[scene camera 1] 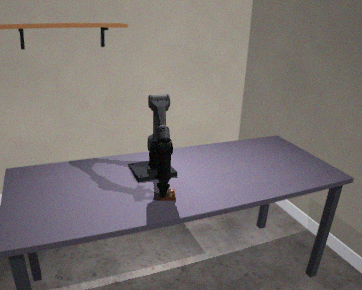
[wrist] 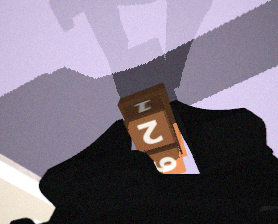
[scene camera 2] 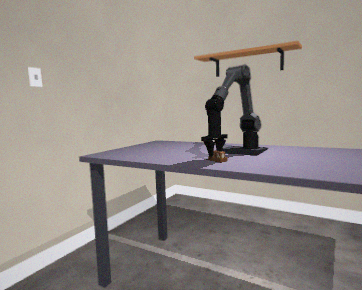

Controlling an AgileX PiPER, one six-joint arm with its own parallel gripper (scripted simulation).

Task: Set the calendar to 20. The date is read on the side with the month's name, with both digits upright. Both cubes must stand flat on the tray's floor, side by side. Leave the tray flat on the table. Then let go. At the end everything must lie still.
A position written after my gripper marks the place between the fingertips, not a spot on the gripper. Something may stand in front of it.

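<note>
My gripper (wrist: pixel 149 120), brown tray (wrist: pixel 159 89).
</note>
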